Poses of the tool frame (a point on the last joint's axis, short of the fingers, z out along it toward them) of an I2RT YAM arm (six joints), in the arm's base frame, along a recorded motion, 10 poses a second.
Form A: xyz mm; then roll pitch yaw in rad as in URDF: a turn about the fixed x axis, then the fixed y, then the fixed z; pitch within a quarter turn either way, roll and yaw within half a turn.
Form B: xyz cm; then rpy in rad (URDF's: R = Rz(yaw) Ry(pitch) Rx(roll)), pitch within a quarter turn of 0, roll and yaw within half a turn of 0. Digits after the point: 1 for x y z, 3 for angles.
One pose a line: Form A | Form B
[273 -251 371 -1.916 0.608 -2.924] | [27.3 -25.1 37.1 -1.916 0.608 -2.924]
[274 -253 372 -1.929 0.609 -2.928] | [27.4 -25.3 37.2 -1.929 0.609 -2.928]
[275 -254 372 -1.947 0.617 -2.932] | [27.5 -25.4 37.2 -1.947 0.617 -2.932]
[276 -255 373 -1.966 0.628 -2.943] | [27.6 -25.5 37.3 -1.966 0.628 -2.943]
